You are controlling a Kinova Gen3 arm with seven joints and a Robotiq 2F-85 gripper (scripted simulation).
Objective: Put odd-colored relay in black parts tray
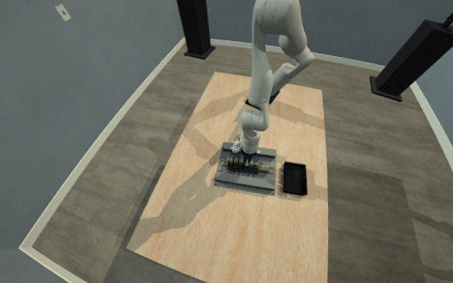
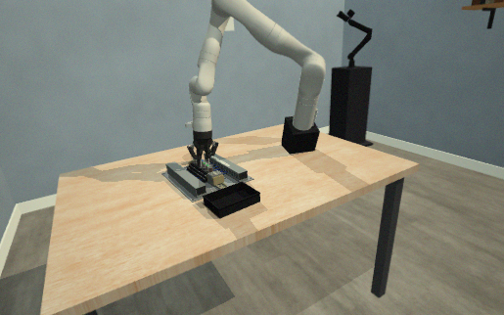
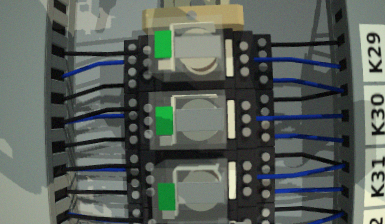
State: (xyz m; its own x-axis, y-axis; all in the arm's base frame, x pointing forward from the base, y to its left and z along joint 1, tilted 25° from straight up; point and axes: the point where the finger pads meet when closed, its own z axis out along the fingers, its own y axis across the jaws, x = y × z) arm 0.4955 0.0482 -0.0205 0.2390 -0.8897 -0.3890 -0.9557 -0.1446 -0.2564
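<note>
The grey relay panel lies 40 mm below my hand and 10 mm to the left of it. Also, from my hand: black parts tray (270 mm to the left, 40 mm below, 30 mm behind).
</note>
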